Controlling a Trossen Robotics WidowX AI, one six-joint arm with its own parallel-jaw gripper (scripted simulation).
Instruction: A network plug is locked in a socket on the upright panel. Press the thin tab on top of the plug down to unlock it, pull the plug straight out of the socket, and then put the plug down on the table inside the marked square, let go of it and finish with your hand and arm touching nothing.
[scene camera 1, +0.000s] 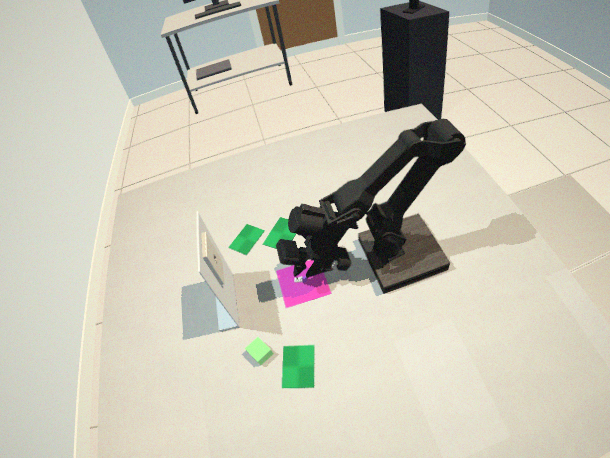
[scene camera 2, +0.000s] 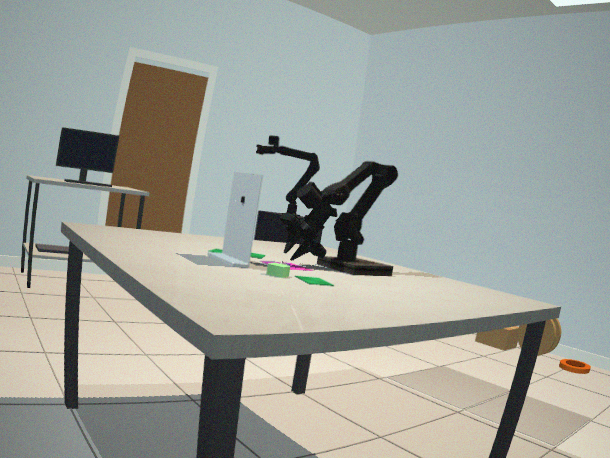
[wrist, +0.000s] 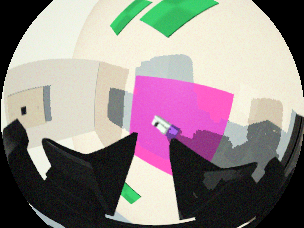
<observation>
In view: my gripper (scene camera 1: 300, 275), a magenta marked square (scene camera 1: 317, 286) and an upright white panel (scene camera 1: 212, 266).
My gripper also shows in scene camera 2 (scene camera 2: 287, 256) and in the wrist view (wrist: 154, 139). The magenta marked square also shows in the wrist view (wrist: 201, 113).
</observation>
